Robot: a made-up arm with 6 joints.
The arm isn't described. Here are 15 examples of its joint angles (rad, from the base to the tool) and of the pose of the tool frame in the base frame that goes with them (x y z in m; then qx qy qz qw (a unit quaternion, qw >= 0)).
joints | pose
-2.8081 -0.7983 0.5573 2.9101 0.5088 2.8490 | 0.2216 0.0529 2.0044 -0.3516 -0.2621 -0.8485 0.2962
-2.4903 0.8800 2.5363 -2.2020 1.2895 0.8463 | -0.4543 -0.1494 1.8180 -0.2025 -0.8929 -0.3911 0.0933
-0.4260 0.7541 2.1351 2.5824 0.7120 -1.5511 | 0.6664 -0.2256 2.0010 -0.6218 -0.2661 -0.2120 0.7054
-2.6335 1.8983 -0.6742 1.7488 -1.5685 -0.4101 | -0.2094 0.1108 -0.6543 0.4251 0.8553 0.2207 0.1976
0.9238 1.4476 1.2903 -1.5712 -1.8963 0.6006 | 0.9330 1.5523 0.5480 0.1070 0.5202 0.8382 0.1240
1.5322 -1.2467 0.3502 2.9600 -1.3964 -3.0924 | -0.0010 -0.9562 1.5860 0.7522 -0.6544 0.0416 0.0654
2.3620 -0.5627 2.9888 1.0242 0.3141 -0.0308 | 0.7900 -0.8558 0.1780 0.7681 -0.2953 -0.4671 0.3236
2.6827 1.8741 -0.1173 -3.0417 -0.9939 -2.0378 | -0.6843 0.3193 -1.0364 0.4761 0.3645 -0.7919 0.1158
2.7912 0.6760 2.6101 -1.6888 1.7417 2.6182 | 0.0435 0.1945 1.6927 0.2946 0.3153 0.5585 0.7084
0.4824 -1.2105 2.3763 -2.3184 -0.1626 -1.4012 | -1.2682 -0.6371 -0.1827 0.3012 -0.1947 -0.9291 0.0908
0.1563 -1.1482 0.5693 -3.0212 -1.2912 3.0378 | -1.0414 -0.1405 1.6030 0.0226 -0.9966 0.0442 0.0660
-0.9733 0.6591 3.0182 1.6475 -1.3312 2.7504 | -0.3609 0.1827 1.4248 -0.1852 0.8083 -0.5559 0.0566
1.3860 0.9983 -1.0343 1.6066 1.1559 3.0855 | -0.0923 0.5111 -0.3621 0.0290 0.9481 -0.2642 0.1745
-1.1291 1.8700 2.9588 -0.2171 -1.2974 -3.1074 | 0.5666 -1.1004 1.1180 -0.8906 0.4427 0.0736 0.0739
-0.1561 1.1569 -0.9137 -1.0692 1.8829 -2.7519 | 0.6168 -0.2676 -0.3676 0.7645 -0.5048 -0.1975 0.3489
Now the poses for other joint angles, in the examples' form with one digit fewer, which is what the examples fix.
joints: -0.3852 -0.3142 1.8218 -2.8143 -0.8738 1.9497
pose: -0.897 0.417 1.725 -0.237 -0.839 0.440 0.216
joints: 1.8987 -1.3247 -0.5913 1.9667 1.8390 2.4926
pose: -0.199 0.027 1.287 -0.257 0.643 0.718 0.065
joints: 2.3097 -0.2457 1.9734 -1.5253 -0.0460 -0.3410
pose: 0.618 -0.692 1.803 -0.620 -0.105 -0.551 0.549
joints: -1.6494 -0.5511 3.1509 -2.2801 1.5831 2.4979
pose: -0.078 0.966 0.287 -0.267 -0.912 -0.183 0.252
